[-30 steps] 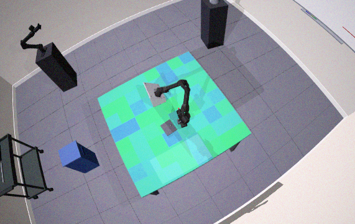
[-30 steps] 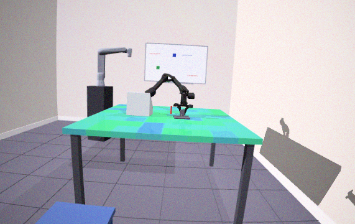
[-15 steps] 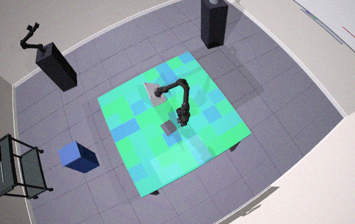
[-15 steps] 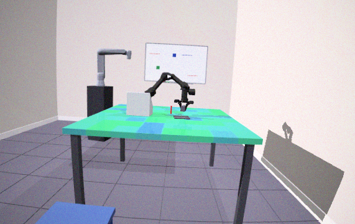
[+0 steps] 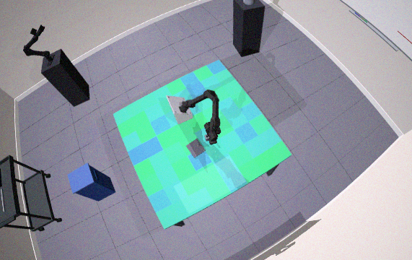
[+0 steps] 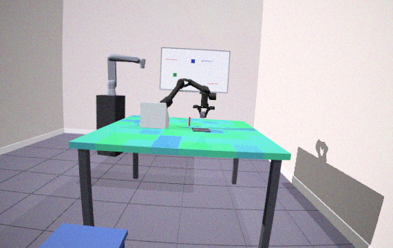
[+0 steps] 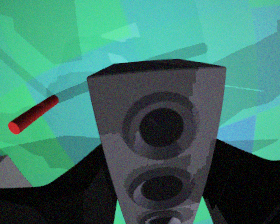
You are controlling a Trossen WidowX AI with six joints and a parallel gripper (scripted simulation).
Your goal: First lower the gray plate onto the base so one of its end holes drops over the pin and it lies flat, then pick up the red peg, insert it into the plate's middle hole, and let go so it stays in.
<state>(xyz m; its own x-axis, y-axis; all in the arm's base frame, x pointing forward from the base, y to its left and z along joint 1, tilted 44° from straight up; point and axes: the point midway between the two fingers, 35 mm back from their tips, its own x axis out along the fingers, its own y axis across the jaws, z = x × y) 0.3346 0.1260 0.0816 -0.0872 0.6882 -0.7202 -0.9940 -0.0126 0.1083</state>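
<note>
Now: the red peg 130 mm behind my gripper tip, 50 mm below it and 10 mm to the left of it. Also, from my gripper tip: gray plate (30 mm above).
</note>
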